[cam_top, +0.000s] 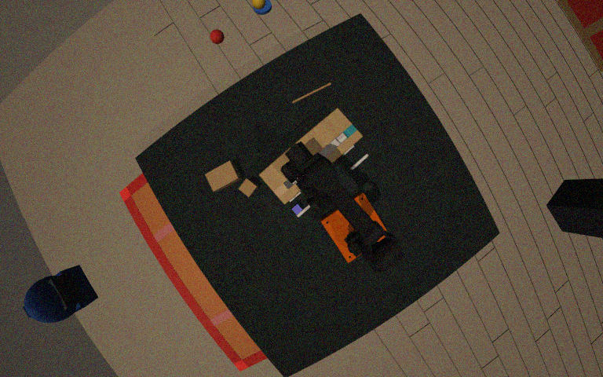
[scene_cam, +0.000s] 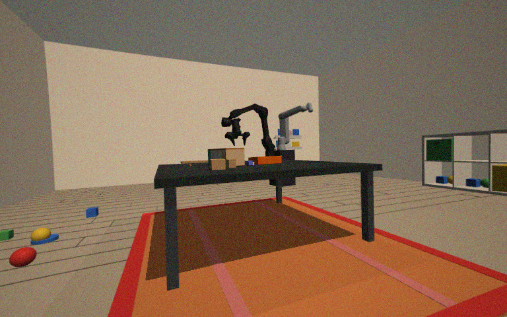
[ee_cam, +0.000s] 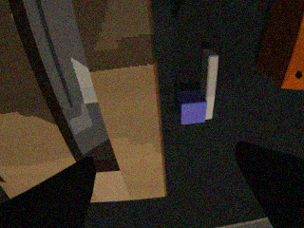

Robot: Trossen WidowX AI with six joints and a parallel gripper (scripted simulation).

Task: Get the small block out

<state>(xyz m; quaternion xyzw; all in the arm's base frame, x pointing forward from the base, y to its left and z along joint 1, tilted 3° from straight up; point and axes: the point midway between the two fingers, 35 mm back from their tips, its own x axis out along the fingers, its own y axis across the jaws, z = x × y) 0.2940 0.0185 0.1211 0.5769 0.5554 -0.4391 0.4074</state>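
My gripper tip is 50 mm past the purple block, 60 mm to the right of it and 130 mm above it. Round my gripper tip: box: 30 mm ahead, 120 mm to the right, 80 mm below; thin stick: 280 mm ahead, 330 mm to the right, 140 mm below.
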